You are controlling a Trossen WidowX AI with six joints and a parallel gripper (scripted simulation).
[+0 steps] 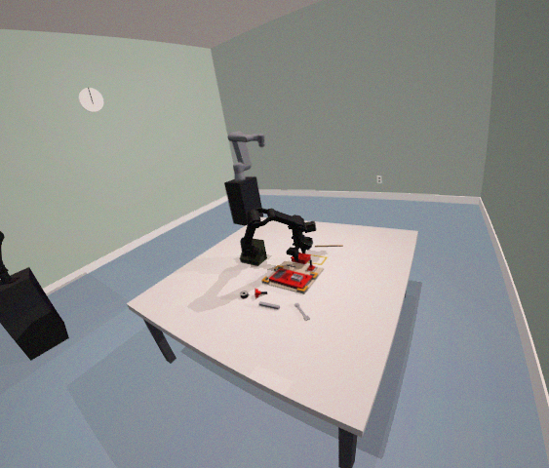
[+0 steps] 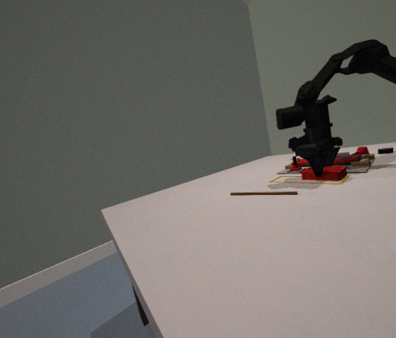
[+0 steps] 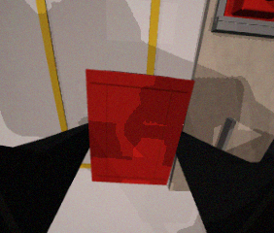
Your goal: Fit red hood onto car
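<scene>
Now: gripper tip 11 cm short of the grey engine block, 19 cm to the left of it and 1 cm below it. Round my gripper tip: red hood 1 cm above; thin wooden stick 7 cm ahead, 21 cm to the left, 1 cm below; black wheel 5 cm behind, 41 cm to the right.
</scene>
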